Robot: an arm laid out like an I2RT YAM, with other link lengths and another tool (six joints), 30 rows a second.
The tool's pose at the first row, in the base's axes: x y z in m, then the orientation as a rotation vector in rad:
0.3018 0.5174 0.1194 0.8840 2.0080 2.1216
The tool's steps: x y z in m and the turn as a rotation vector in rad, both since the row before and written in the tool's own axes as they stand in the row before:
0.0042 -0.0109 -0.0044 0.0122 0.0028 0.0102
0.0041 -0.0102 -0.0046 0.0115 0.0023 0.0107
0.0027 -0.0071 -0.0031 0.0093 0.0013 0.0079
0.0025 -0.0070 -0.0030 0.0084 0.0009 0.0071
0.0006 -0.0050 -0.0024 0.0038 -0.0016 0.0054
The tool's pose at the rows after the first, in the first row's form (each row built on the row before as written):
0.2928 0.5168 0.1107 0.8955 2.0243 2.1193
0.2839 0.5158 0.1028 0.9080 2.0395 2.1172
0.2778 0.5151 0.0973 0.9177 2.0515 2.1146
0.2719 0.5143 0.0919 0.9267 2.0622 2.1119
0.2685 0.5130 0.0877 0.9352 2.0661 2.1099

